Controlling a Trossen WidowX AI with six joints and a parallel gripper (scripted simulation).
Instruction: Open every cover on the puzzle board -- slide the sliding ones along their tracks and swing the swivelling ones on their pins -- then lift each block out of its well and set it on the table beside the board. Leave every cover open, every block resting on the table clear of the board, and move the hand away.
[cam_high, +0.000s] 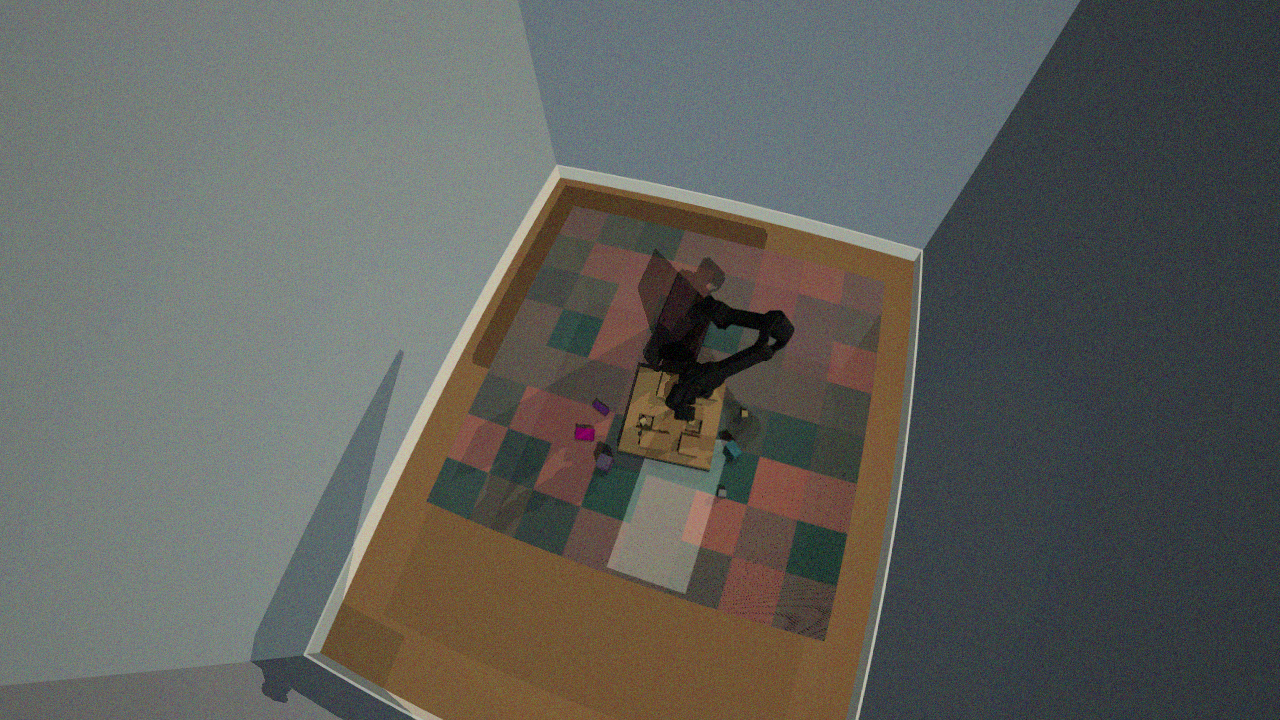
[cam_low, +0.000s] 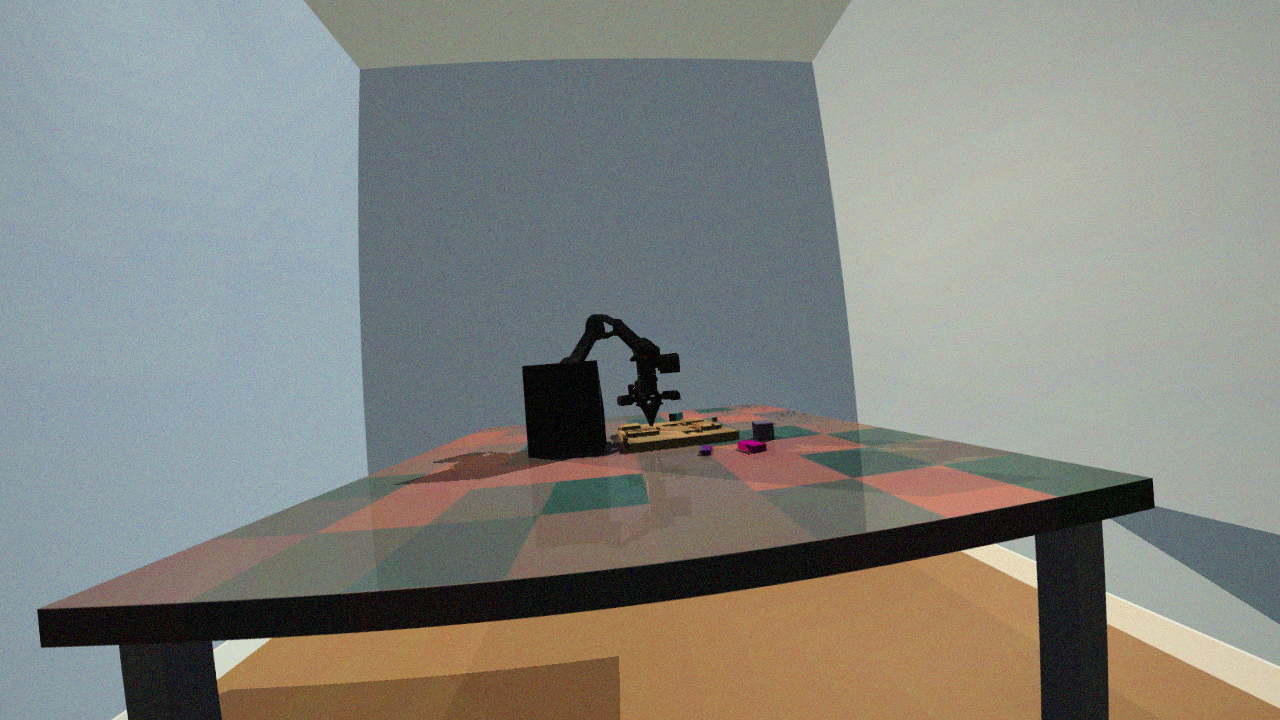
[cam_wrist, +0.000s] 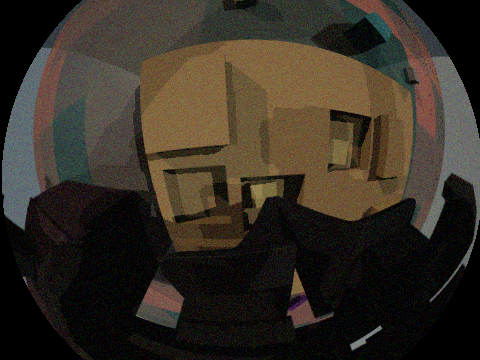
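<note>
The tan puzzle board lies 50 mm ahead of my gripper tip and 10 mm below it. Also, from my gripper tip: teal block (90 mm ahead, 200 mm to the left, 10 mm below); then lavender block (290 mm ahead, 160 mm to the right, 10 mm below); then small grey block (230 mm ahead, 210 mm to the left, 20 mm below).
</note>
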